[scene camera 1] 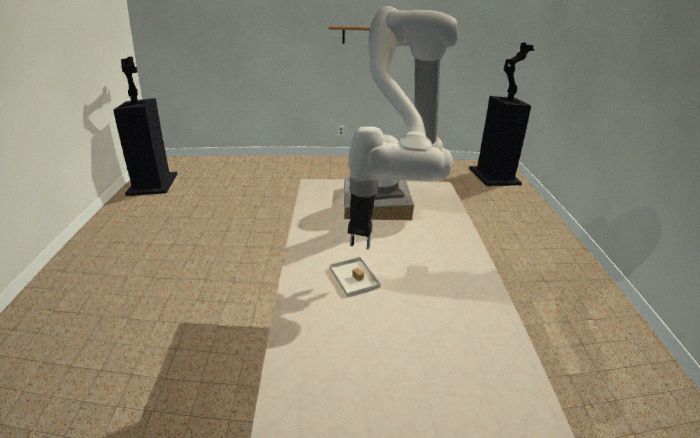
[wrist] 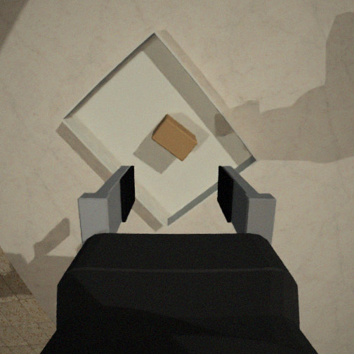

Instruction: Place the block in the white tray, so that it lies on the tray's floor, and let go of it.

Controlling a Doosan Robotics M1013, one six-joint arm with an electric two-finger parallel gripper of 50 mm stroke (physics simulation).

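The orange-brown block lies inside the white tray, on its floor, a little off the middle and clear of the walls. It is turned relative to the tray's sides and casts shadows on the tray's floor. My gripper is open, with no thing between its fingers. It points down and hangs above the tray, behind the block in the scene view. In the wrist view the block shows ahead of the fingertips, apart from both fingers.
The tray stands on a long pale mat in front of the robot's base block. Black pedestals with small dark arms stand far back at the left and right. Tiled floor lies beside the mat.
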